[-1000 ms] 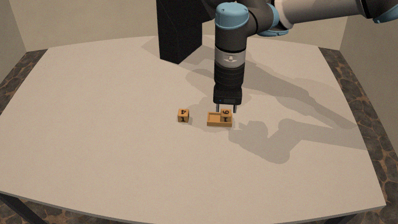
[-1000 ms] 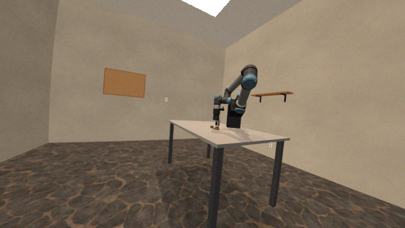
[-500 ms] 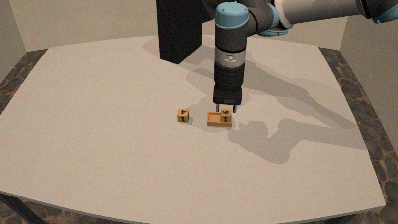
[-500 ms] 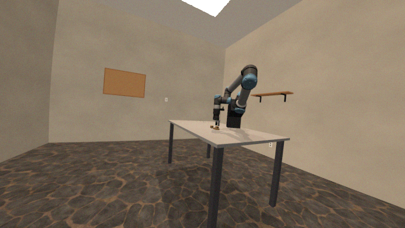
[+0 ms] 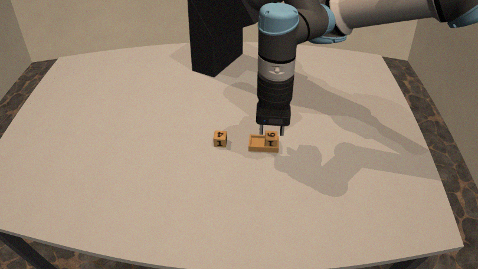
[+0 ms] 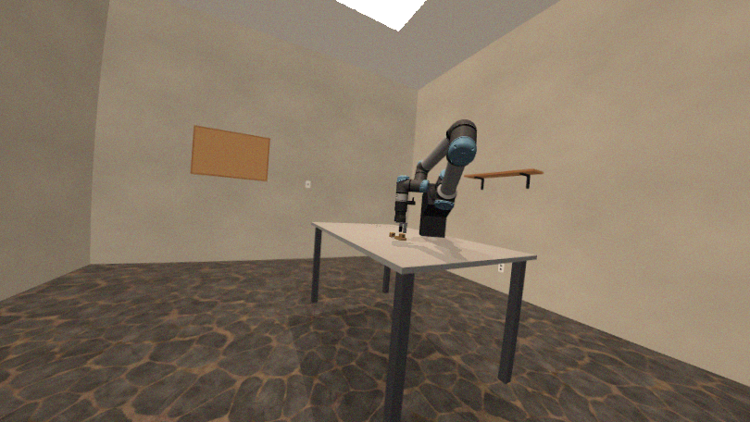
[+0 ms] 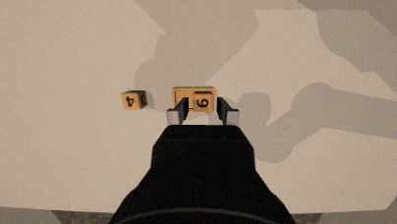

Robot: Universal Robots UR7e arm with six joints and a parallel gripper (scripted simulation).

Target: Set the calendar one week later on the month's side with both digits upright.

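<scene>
Now: the cube 40 mm below my hand. Also, from my hand: orange tray: 20 mm to the right, 60 mm below.
</scene>
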